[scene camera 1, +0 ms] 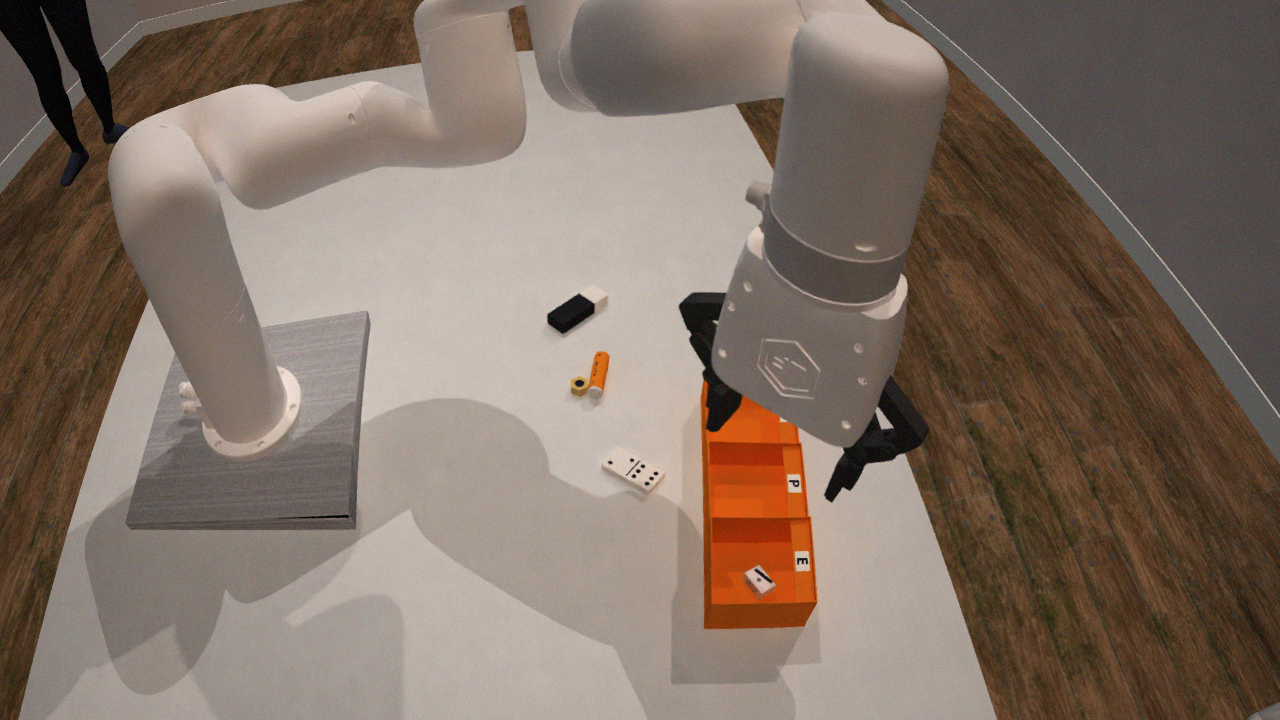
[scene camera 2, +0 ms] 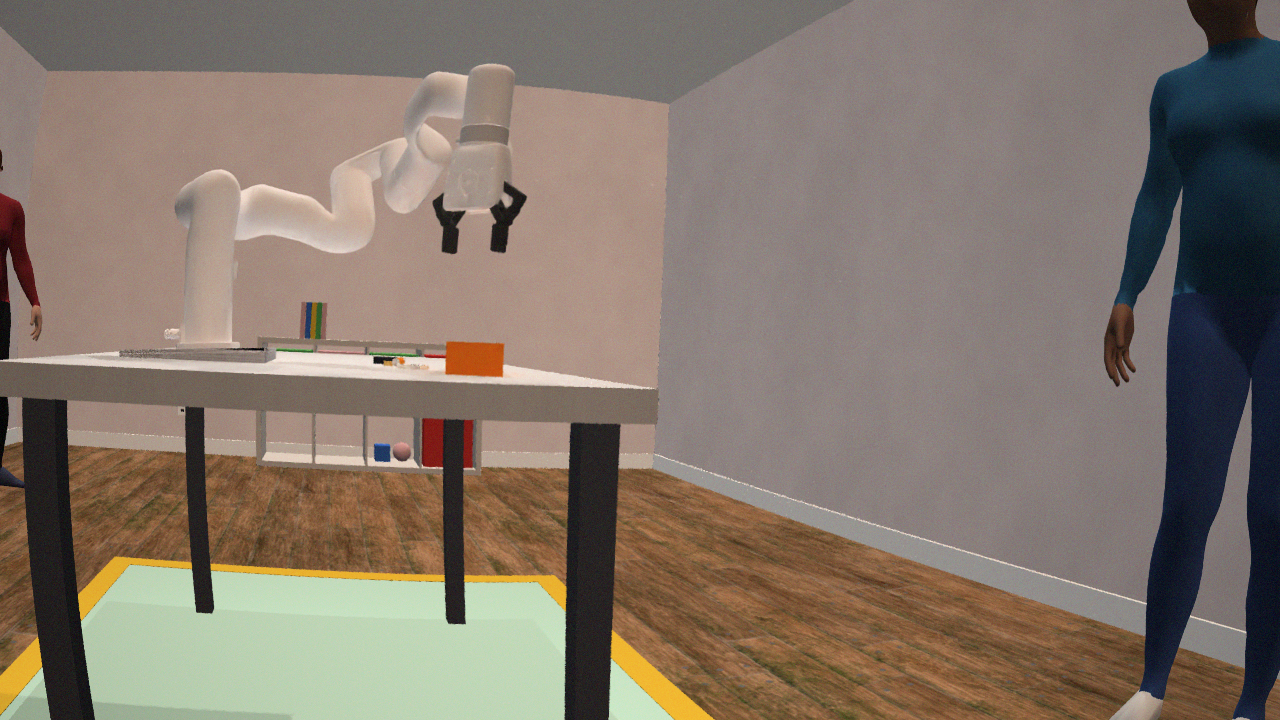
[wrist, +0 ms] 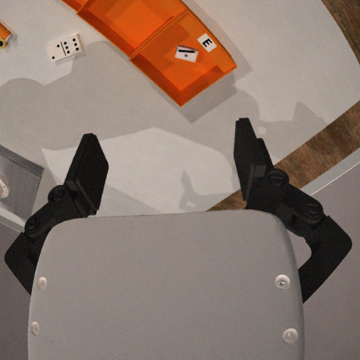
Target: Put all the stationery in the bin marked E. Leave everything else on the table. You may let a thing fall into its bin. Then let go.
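Where they show: gripper, fingertip midpoint: (scene camera 1: 780, 452) (scene camera 2: 472, 252); arm's base, origin of the base link: (scene camera 1: 252, 414) (scene camera 2: 207, 348).
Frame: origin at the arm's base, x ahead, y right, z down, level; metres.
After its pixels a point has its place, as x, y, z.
A small white sharpener (scene camera 1: 759, 580) @(0.482, 0.179, -0.002) (wrist: 186, 53) with a dark blade lies inside the bin marked E (scene camera 1: 759, 616) @(0.477, 0.217, -0.007) (wrist: 183, 94), the end compartment of the orange three-part box. A black and white eraser (scene camera 1: 572, 312) @(0.337, -0.143, 0.004) lies flat on the table, left of and beyond the box in scene camera 1. My gripper (scene camera 1: 774, 461) @(0.470, 0.170, -0.162) (scene camera 2: 474, 249) @(0.470, 0.170, -0.162) (wrist: 166, 141) is wide open and empty, high above the table and the box. The arm hides part of the box's far compartment in scene camera 1.
An orange battery (scene camera 1: 599, 372) @(0.362, -0.058, 0.002) (wrist: 4, 33) lies beside a brass nut (scene camera 1: 580, 385) @(0.344, -0.047, 0.008). A white domino (scene camera 1: 633, 471) @(0.388, 0.053, 0.010) (wrist: 65, 48) lies left of the box. The middle compartment is marked P. The arm's grey base plate (scene camera 1: 322, 429) @(0.092, 0.021, -0.005) is at the left.
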